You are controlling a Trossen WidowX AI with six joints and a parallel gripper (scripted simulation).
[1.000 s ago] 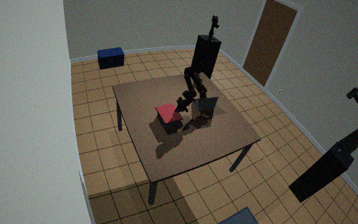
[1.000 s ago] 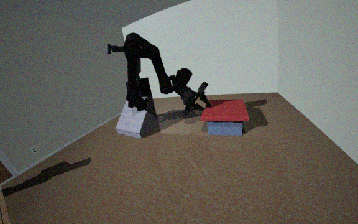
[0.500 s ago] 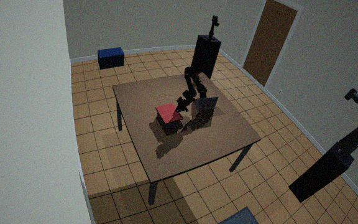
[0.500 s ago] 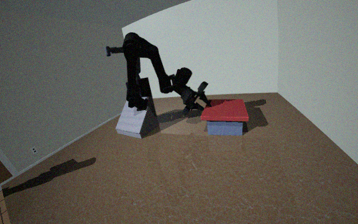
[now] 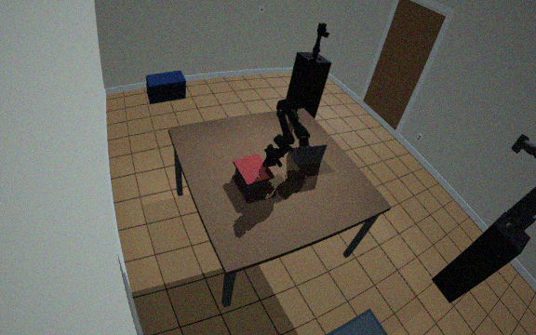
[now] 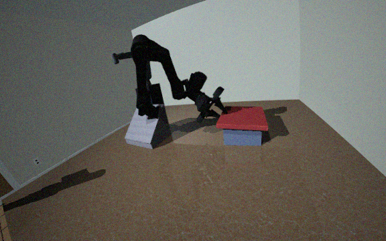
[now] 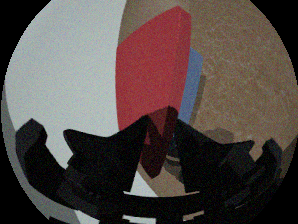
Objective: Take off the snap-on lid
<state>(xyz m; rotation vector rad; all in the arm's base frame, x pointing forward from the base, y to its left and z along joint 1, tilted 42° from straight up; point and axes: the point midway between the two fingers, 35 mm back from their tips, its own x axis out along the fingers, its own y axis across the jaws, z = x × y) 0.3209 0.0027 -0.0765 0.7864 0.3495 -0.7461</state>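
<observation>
Right now the red lid is 80 mm ahead of my gripper tip. From my gripper tip the other things lie so: storage box: 80 mm ahead, 50 mm below.
</observation>
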